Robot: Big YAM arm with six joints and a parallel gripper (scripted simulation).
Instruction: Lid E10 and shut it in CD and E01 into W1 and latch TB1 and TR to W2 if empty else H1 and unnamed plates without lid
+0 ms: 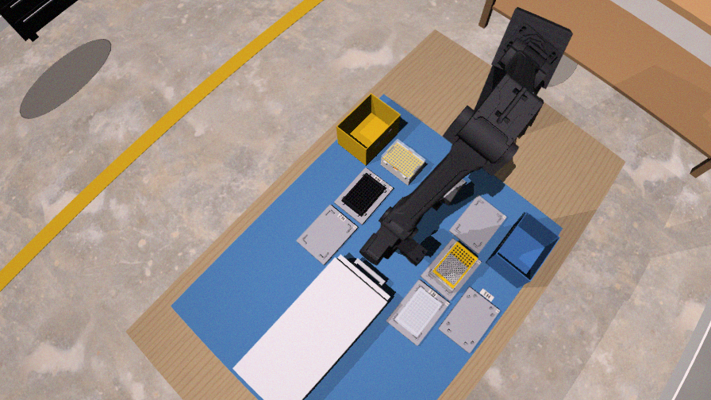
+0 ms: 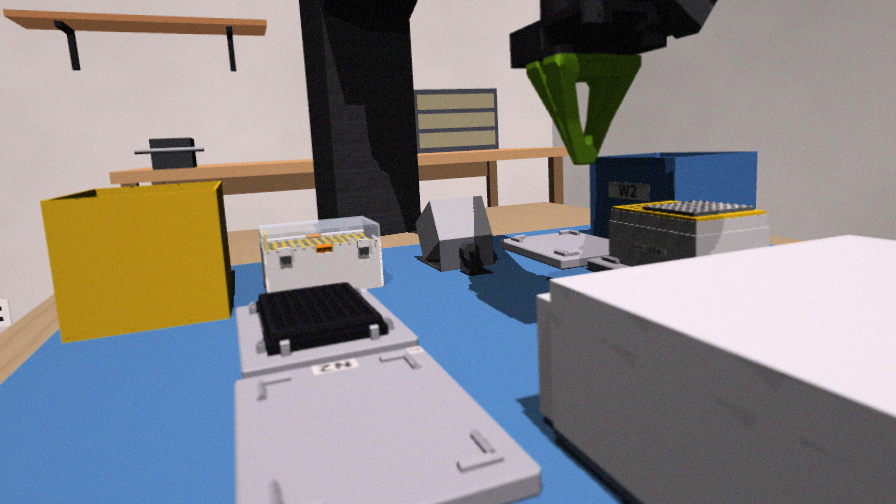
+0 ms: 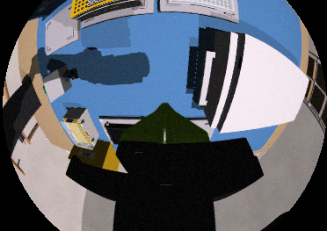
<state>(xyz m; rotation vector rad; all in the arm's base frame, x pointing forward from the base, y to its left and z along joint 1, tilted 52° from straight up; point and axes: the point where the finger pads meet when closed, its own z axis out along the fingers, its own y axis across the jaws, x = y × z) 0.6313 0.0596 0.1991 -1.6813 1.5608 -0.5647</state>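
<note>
The black plate is 21 cm to the right of my hand, 12 cm below it and 6 cm behind it. The rest, counted from my hand: white assay plate 19 cm ahead, 12 cm below, 4 cm to the left; tip rack TR 15 cm to the left, 15 cm behind, 8 cm below; clear lid 19 cm ahead, 11 cm below, 4 cm to the left.
</note>
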